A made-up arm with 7 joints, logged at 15 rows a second.
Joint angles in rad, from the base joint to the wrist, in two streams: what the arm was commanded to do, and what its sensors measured. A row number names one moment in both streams.
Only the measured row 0 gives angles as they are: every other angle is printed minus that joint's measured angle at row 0.
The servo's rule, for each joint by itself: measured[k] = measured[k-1] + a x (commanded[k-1-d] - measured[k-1]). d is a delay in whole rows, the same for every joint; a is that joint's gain. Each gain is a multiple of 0.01, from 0.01 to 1. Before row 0 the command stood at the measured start. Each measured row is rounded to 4 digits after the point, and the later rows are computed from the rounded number. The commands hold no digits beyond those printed.
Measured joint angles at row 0:
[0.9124, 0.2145, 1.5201, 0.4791, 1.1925, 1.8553, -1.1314]
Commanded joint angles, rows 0 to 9:
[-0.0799, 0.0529, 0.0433, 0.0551, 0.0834, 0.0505, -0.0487]
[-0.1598, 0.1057, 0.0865, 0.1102, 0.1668, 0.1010, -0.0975]
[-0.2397, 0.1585, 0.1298, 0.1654, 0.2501, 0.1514, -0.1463]
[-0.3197, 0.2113, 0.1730, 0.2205, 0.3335, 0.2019, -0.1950]
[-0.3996, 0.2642, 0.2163, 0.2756, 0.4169, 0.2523, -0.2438]
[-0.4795, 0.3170, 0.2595, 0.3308, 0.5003, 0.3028, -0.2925]
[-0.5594, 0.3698, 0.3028, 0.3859, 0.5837, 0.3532, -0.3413]
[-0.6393, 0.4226, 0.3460, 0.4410, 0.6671, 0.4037, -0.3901]
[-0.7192, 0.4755, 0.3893, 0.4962, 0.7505, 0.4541, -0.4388]
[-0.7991, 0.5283, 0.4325, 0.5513, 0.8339, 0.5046, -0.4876]
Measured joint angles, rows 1 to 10:
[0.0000, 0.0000, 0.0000, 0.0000, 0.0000, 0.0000, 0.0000]
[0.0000, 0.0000, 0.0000, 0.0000, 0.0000, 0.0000, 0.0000]
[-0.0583, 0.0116, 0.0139, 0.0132, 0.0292, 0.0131, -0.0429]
[-0.1324, 0.0323, 0.0371, 0.0365, 0.0774, 0.0360, -0.0909]
[-0.2107, 0.0601, 0.0668, 0.0674, 0.1378, 0.0660, -0.1397]
[-0.2903, 0.0934, 0.1008, 0.1041, 0.2063, 0.1013, -0.1884]
[-0.3701, 0.1310, 0.1378, 0.1453, 0.2800, 0.1406, -0.2372]
[-0.4500, 0.1719, 0.1767, 0.1898, 0.3571, 0.1828, -0.2859]
[-0.5299, 0.2154, 0.2171, 0.2369, 0.4364, 0.2271, -0.3347]
[-0.6098, 0.2610, 0.2583, 0.2859, 0.5171, 0.2730, -0.3835]
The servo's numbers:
d 2
a 0.73 0.22 0.32 0.24 0.35 0.26 0.88

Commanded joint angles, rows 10 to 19:
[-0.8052, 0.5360, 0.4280, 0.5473, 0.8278, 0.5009, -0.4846]
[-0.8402, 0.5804, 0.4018, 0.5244, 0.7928, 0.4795, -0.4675]
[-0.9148, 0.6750, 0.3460, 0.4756, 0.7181, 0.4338, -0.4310]
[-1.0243, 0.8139, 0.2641, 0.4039, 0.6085, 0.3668, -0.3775]
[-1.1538, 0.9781, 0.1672, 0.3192, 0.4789, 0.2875, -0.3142]
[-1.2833, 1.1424, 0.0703, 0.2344, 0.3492, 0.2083, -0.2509]
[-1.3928, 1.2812, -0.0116, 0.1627, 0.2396, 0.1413, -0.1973]
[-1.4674, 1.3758, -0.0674, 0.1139, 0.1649, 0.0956, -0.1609]
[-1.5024, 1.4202, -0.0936, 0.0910, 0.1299, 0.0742, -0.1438]
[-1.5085, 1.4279, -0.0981, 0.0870, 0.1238, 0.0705, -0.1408]
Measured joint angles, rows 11 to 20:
[-0.6897, 0.3082, 0.3002, 0.3364, 0.5988, 0.3201, -0.4322]
[-0.7696, 0.3566, 0.3425, 0.3880, 0.6811, 0.3681, -0.4810]
[-0.7956, 0.3961, 0.3699, 0.4262, 0.7324, 0.4026, -0.4842]
[-0.8282, 0.4366, 0.3801, 0.4498, 0.7535, 0.4226, -0.4695]
[-0.8914, 0.4890, 0.3692, 0.4560, 0.7411, 0.4255, -0.4356]
[-0.9884, 0.5605, 0.3356, 0.4435, 0.6947, 0.4102, -0.3845]
[-1.1091, 0.6524, 0.2817, 0.4137, 0.6192, 0.3783, -0.3226]
[-1.2363, 0.7602, 0.2141, 0.3707, 0.5247, 0.3341, -0.2595]
[-1.3505, 0.8748, 0.1419, 0.3208, 0.4249, 0.2840, -0.2048]
[-1.4358, 0.9850, 0.0749, 0.2711, 0.3339, 0.2350, -0.1662]

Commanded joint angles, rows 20 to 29:
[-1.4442, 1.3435, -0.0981, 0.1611, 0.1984, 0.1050, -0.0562]
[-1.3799, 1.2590, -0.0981, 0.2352, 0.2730, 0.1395, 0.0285]
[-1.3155, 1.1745, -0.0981, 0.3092, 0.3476, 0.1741, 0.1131]
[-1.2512, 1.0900, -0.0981, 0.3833, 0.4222, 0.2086, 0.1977]
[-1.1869, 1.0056, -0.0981, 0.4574, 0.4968, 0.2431, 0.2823]
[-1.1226, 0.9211, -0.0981, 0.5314, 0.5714, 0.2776, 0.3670]
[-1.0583, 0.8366, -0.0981, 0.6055, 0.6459, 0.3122, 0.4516]
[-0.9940, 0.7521, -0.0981, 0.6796, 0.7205, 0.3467, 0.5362]
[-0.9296, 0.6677, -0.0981, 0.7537, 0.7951, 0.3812, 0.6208]
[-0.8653, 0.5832, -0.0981, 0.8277, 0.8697, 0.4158, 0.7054]
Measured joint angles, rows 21 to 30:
[-1.4844, 1.0807, 0.0210, 0.2279, 0.2625, 0.1932, -0.1465]
[-1.5020, 1.1571, -0.0171, 0.1941, 0.2140, 0.1613, -0.1415]
[-1.4598, 1.1981, -0.0430, 0.1862, 0.2085, 0.1467, -0.0664]
[-1.4015, 1.2115, -0.0606, 0.1980, 0.2311, 0.1448, 0.0171]
[-1.3387, 1.2034, -0.0726, 0.2247, 0.2719, 0.1524, 0.1016]
[-1.2748, 1.1785, -0.0808, 0.2628, 0.3245, 0.1670, 0.1862]
[-1.2106, 1.1405, -0.0863, 0.3095, 0.3848, 0.1868, 0.2708]
[-1.1464, 1.0922, -0.0901, 0.3628, 0.4501, 0.2104, 0.3555]
[-1.0821, 1.0360, -0.0927, 0.4210, 0.5186, 0.2369, 0.4401]
[-1.0178, 0.9735, -0.0944, 0.4831, 0.5893, 0.2654, 0.5247]

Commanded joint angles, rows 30 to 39:
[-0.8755, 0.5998, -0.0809, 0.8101, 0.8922, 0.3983, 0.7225]
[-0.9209, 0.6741, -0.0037, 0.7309, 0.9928, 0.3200, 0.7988]
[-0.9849, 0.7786, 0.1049, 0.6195, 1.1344, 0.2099, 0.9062]
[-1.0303, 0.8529, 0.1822, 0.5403, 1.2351, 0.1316, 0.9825]
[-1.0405, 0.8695, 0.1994, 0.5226, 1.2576, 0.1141, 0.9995]
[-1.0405, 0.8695, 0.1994, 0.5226, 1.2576, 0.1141, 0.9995]
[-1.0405, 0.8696, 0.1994, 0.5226, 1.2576, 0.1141, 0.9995]
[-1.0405, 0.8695, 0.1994, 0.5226, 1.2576, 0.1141, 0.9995]
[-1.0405, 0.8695, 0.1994, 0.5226, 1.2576, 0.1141, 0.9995]
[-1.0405, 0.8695, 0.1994, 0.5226, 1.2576, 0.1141, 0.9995]
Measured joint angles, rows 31 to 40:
[-0.9534, 0.9062, -0.0956, 0.5480, 0.6613, 0.2955, 0.6093]
[-0.8891, 0.8351, -0.0964, 0.6151, 0.7342, 0.3268, 0.6939]
[-0.8792, 0.7833, -0.0914, 0.6619, 0.7895, 0.3454, 0.7191]
[-0.9096, 0.7593, -0.0633, 0.6785, 0.8607, 0.3388, 0.7892]
[-0.9646, 0.7635, -0.0095, 0.6643, 0.9565, 0.3053, 0.8922]
[-1.0126, 0.7832, 0.0518, 0.6345, 1.0540, 0.2601, 0.9717]
[-1.0330, 0.8022, 0.0990, 0.6076, 1.1253, 0.2221, 0.9962]
[-1.0385, 0.8170, 0.1311, 0.5872, 1.1716, 0.1940, 0.9991]
[-1.0400, 0.8286, 0.1530, 0.5717, 1.2017, 0.1732, 0.9995]
[-1.0404, 0.8376, 0.1678, 0.5599, 1.2213, 0.1578, 0.9995]

